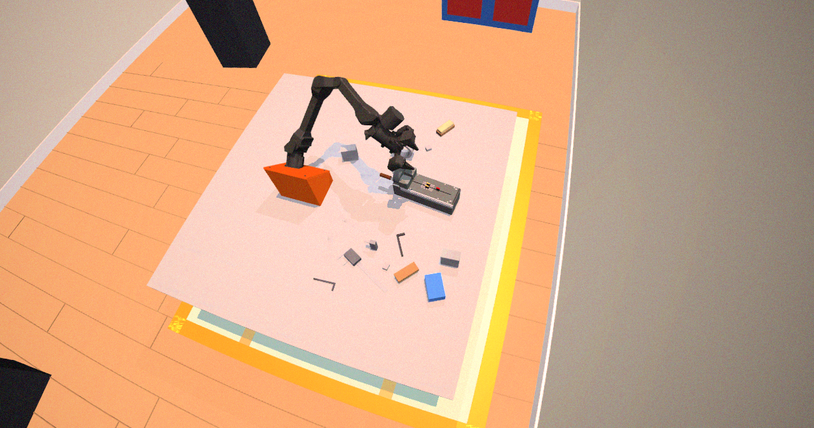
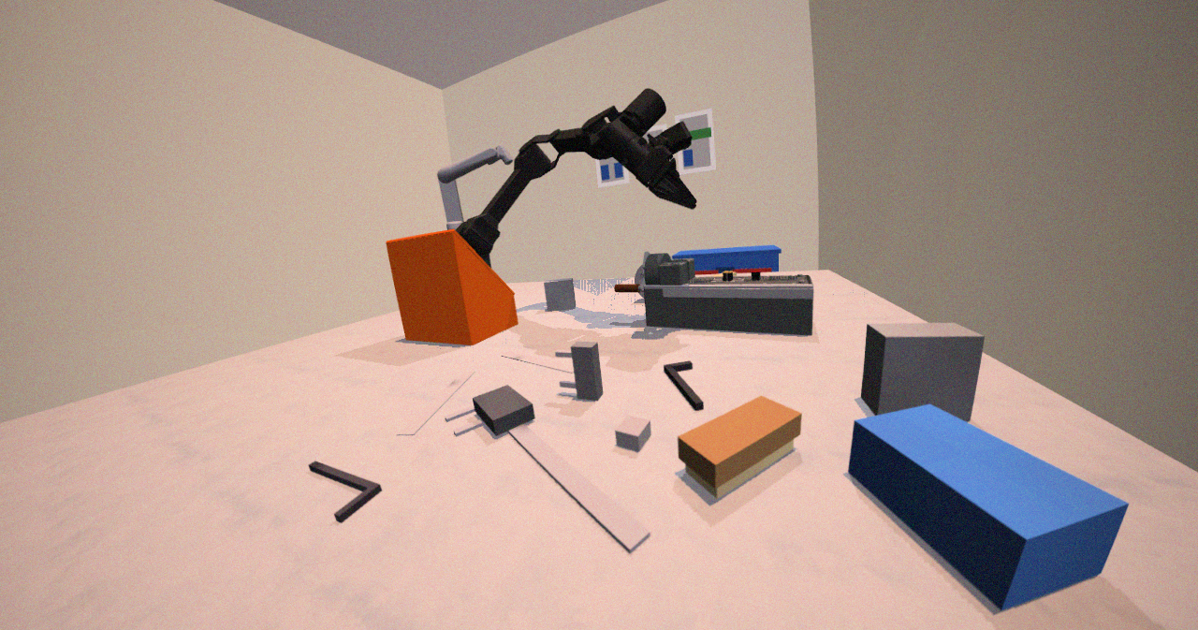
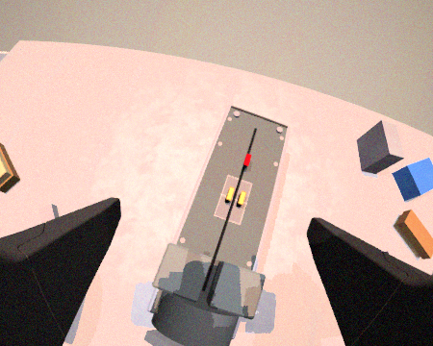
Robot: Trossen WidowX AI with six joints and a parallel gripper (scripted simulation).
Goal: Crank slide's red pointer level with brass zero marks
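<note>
My gripper tip is now 140 mm above the crank handle and 130 mm past it. Also, from my gripper tip: red pointer: 120 mm below, 90 mm ahead, 40 mm to the right; then blue block: 420 mm to the right, 180 mm below, 130 mm ahead.
</note>
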